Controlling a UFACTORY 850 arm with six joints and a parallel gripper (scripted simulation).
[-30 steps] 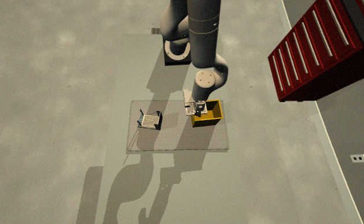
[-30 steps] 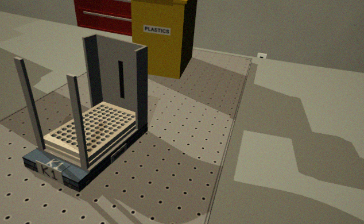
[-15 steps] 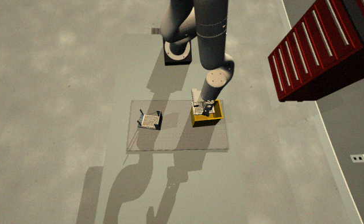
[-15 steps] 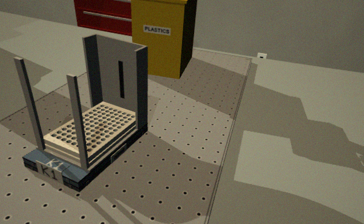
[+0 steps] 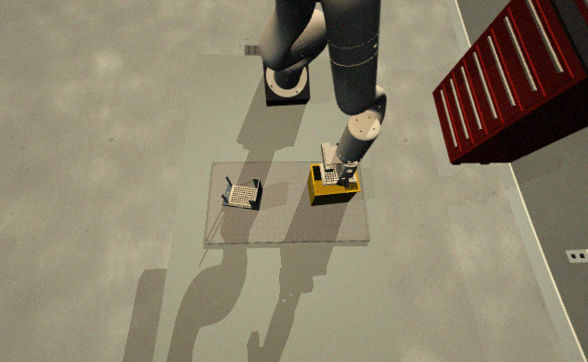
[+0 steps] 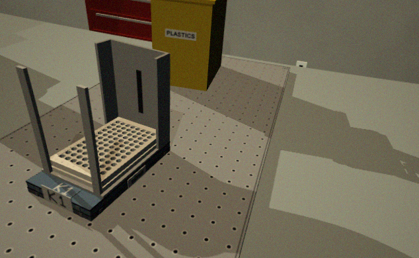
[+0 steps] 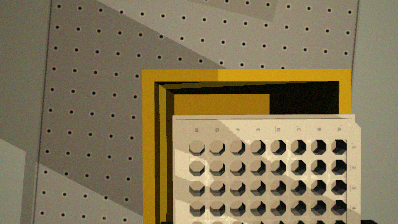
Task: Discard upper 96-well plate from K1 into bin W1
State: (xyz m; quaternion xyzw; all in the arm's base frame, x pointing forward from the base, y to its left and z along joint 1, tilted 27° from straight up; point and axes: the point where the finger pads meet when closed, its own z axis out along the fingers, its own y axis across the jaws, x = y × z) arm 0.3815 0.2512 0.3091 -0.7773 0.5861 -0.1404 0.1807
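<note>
Now: the 96-well plate 10 mm below my hand. From my hand the other things lie so: yellow plastics bin W1: 150 mm below; back wall: 100 mm ahead, 290 mm to the right, 150 mm below.
</note>
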